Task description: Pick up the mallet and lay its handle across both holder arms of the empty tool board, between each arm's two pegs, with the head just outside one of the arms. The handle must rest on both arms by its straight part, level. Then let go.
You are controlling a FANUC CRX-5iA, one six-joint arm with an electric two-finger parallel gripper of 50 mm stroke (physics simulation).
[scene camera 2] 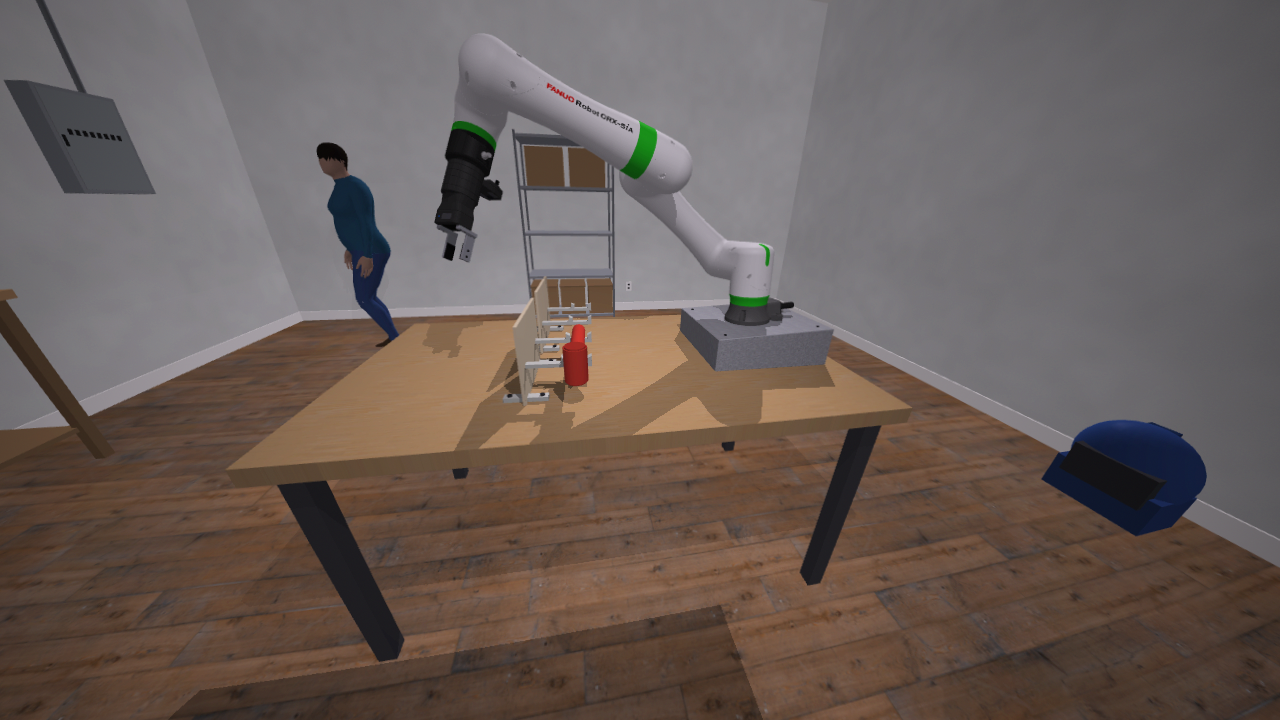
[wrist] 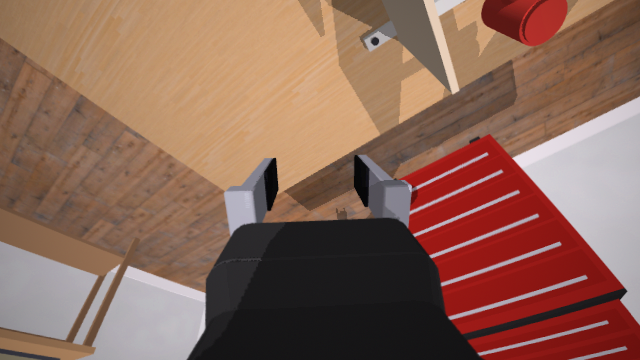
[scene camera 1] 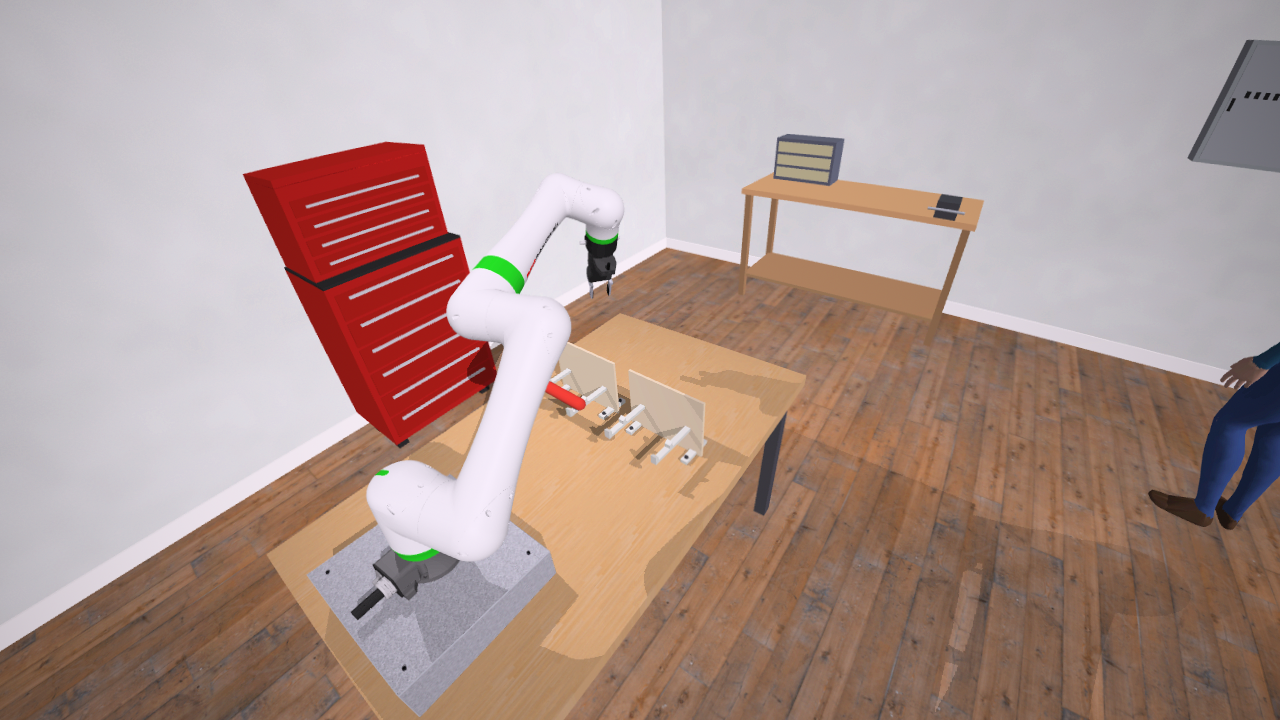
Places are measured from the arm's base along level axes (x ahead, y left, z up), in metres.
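Where they show: gripper, fingertip midpoint: (scene camera 2: 455, 259) (wrist: 315, 172) (scene camera 1: 599, 294); arm's base, origin of the base link: (scene camera 2: 746, 319) (scene camera 1: 430, 552).
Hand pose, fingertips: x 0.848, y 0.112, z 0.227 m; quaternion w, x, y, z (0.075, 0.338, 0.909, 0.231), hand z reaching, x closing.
Each offset is from my fingertips to the top centre of the thing. "*": to the spot under its first point. Level surfaces: height alone.
The red mallet lies across the holder arms of one tool board (scene camera 1: 590, 376) (scene camera 2: 524, 353) (wrist: 422, 45). Its handle {* 0.279 m back, 0.046 m right, 0.206 m down} (scene camera 1: 565, 395) (scene camera 2: 578, 334) looks about level, and its head {* 0.243 m back, 0.164 m left, 0.211 m down} (scene camera 2: 575, 364) (wrist: 542, 20) is at the end nearest scene camera 2; the arm hides the head in scene camera 1. The empty tool board (scene camera 1: 666, 407) stands beside it, with its two white holder arms (scene camera 1: 624, 421) (scene camera 1: 670, 445) bare. My gripper (scene camera 1: 600, 290) (scene camera 2: 457, 248) (wrist: 315, 172) is open and empty, high above the table on the back side of the boards, away from the mallet.
The boards stand upright on the wooden table {0.333 m down} (scene camera 1: 751, 362) (scene camera 2: 402, 407), with small feet. The robot base block (scene camera 1: 474, 617) (scene camera 2: 769, 344) is on their arm side. A red tool chest (scene camera 1: 384, 295) (wrist: 500, 225) stands beyond the table. A person (scene camera 2: 353, 223) stands in the background.
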